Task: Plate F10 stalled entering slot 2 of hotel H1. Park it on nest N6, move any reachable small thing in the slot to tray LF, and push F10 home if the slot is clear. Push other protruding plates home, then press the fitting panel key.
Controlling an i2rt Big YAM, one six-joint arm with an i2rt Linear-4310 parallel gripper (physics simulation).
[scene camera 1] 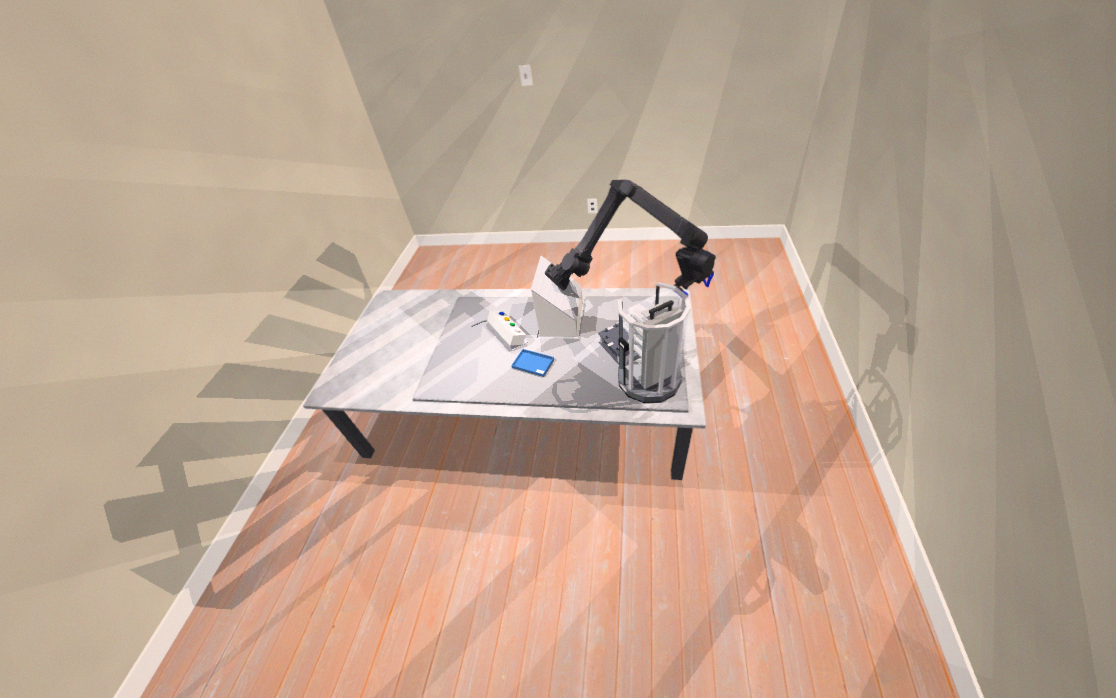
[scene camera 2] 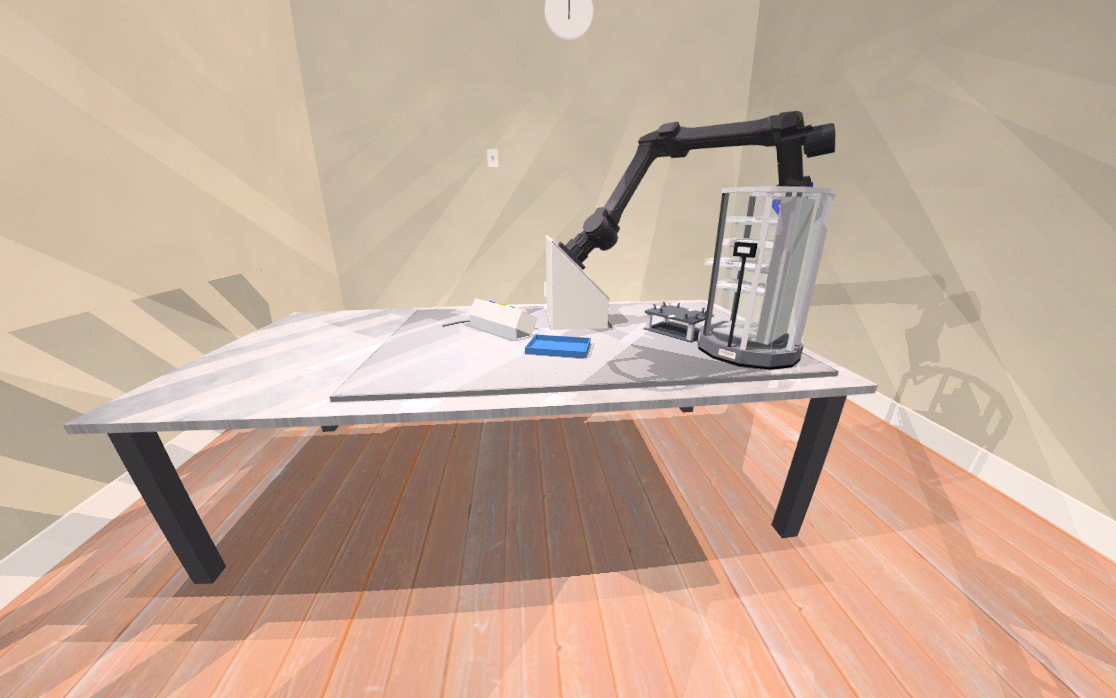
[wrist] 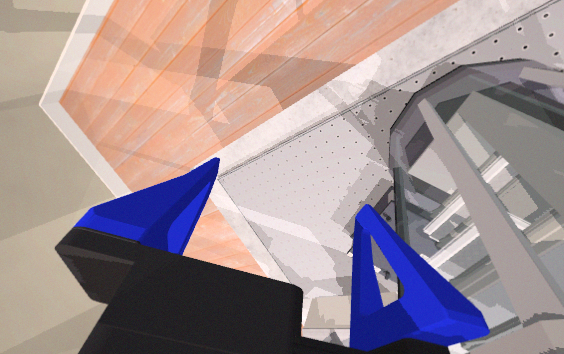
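Seen in the pictures: gripper, between the fingertips: (scene camera 1: 697, 294) (wrist: 292, 188); arm's base, origin of its link: (scene camera 1: 556, 277) (scene camera 2: 570, 257).
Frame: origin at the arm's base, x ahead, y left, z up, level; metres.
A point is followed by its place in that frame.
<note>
The hotel (scene camera 1: 650, 395) {x 0.477, y 0.492, z -0.150 m} (scene camera 2: 748, 357) {x 0.473, y 0.422, z -0.166 m} (wrist: 472, 200) {x 0.302, y 0.575, z 0.120 m} is a tall clear cage on a dark base at the table's right end. Several white plates (scene camera 2: 728, 263) are stacked in it; some stick out on its left side in scene view 2. Slot numbers and any small thing in a slot cannot be made out. My gripper (scene camera 1: 697, 287) {x 0.211, y 0.614, z 0.138 m} (wrist: 292, 188) {x 0.211, y 0.614, z 0.138 m} is open and empty, high beside the hotel's top, its right finger in the wrist view in front of the cage. A dark raised nest (scene camera 1: 611, 339) {x 0.223, y 0.294, z -0.131 m} (scene camera 2: 674, 315) {x 0.247, y 0.304, z -0.131 m} stands by the hotel. The blue tray (scene camera 1: 530, 360) {x 0.352, y -0.041, z -0.188 m} (scene camera 2: 555, 351) {x 0.418, y -0.031, z -0.178 m} and white key panel (scene camera 1: 508, 332) {x 0.270, y -0.160, z -0.114 m} (scene camera 2: 497, 319) {x 0.254, y -0.207, z -0.146 m} lie farther left.
A pale wedge-shaped pedestal (scene camera 1: 553, 312) {x 0.173, y 0.029, z -0.056 m} (scene camera 2: 576, 296) {x 0.174, y 0.022, z -0.094 m} carries the arm behind the tray. A small black display (scene camera 2: 744, 249) {x 0.450, y 0.380, z 0.076 m} stands on a thin post at the hotel's front. A perforated board (scene camera 2: 444, 372) {x 0.524, y -0.278, z -0.191 m} (wrist: 300, 165) {x 0.063, y 0.517, z -0.191 m} underlies these things on the table.
</note>
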